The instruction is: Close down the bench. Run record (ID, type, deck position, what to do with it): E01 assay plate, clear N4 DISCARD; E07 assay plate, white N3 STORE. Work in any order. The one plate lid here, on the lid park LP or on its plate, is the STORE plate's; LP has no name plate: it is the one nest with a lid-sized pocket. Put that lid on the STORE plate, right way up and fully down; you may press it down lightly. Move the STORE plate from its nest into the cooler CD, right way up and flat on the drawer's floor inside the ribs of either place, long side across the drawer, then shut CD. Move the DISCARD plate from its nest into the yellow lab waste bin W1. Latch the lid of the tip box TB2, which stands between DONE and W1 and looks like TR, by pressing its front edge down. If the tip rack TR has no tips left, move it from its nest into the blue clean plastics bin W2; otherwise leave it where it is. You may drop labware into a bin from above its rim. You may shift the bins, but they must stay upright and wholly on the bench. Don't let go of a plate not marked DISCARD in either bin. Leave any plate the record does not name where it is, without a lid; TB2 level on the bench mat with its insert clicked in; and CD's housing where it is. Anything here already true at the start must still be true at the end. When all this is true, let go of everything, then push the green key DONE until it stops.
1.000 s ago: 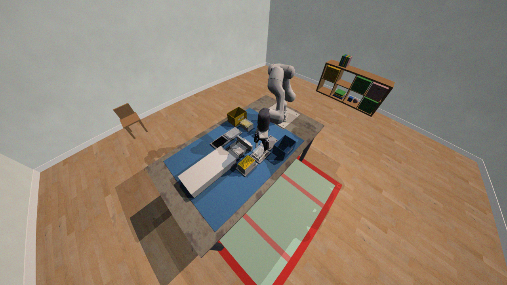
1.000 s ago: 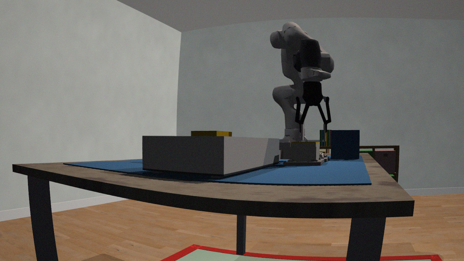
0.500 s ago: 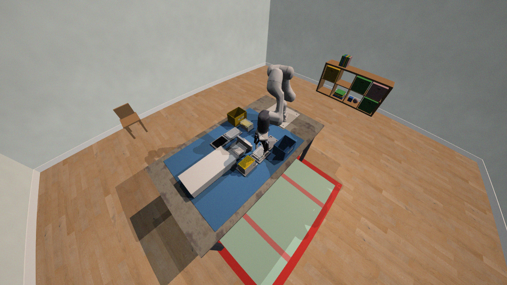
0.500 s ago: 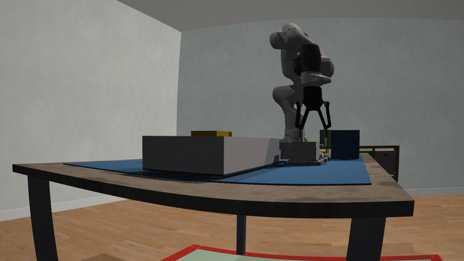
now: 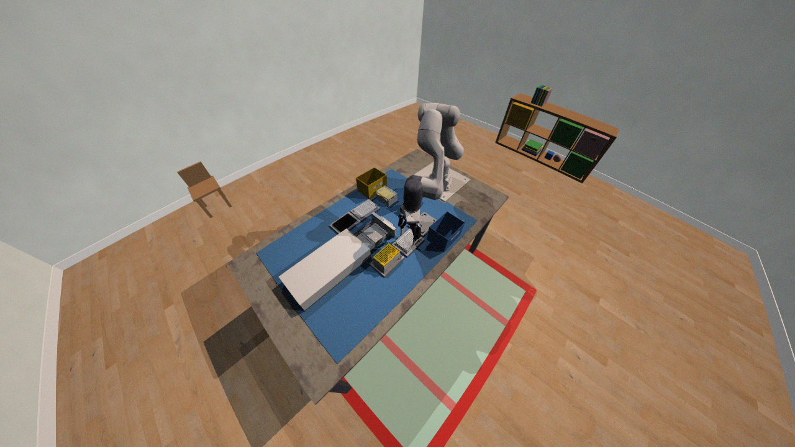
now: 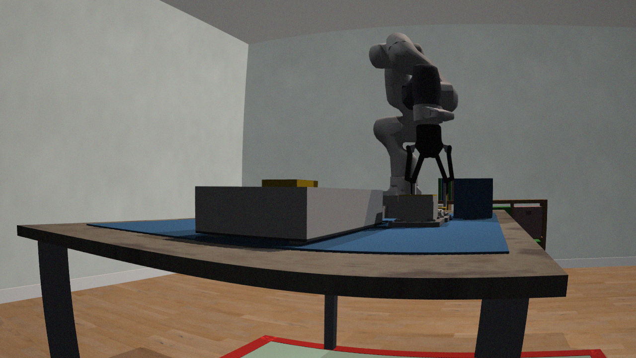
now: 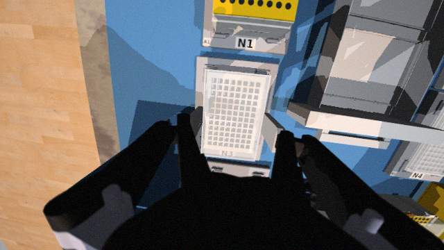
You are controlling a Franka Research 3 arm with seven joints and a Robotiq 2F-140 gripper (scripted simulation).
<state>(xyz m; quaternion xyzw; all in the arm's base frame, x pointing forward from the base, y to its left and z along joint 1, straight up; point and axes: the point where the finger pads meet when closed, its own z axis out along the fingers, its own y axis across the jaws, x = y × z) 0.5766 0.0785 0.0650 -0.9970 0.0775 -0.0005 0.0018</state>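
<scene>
Right now the plate lid is 20 mm below my hand. Also, from my hand: nest N3 (60 mm below); then tip rack TR (170 mm ahead, 40 mm to the right, 10 mm below); then white plate (40 mm below).
</scene>
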